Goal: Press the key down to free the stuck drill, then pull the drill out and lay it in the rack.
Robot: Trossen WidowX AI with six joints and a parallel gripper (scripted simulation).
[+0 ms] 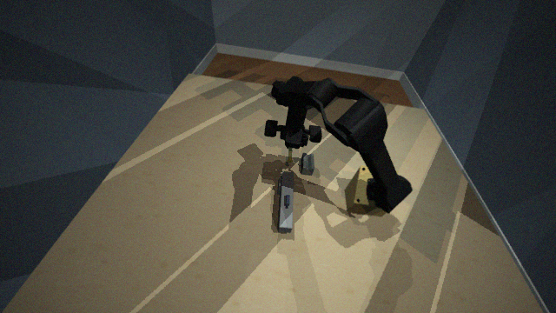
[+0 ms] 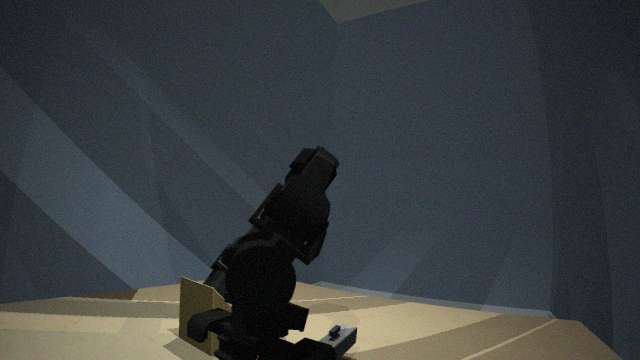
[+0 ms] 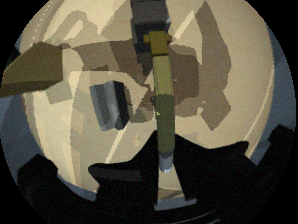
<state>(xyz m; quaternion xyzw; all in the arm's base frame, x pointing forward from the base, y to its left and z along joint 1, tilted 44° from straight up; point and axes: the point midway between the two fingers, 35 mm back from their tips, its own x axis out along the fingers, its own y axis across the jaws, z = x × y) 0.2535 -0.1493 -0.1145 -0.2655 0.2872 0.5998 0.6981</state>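
The drill is 40 mm to the left of my gripper tip and 30 mm above it. The rest, counted from my gripper tip: grey housing: 20 mm ahead, 200 mm to the left, 10 mm below; then small grey rack: 70 mm behind, 40 mm to the left, 30 mm below; then key: 20 mm ahead, 230 mm to the left.
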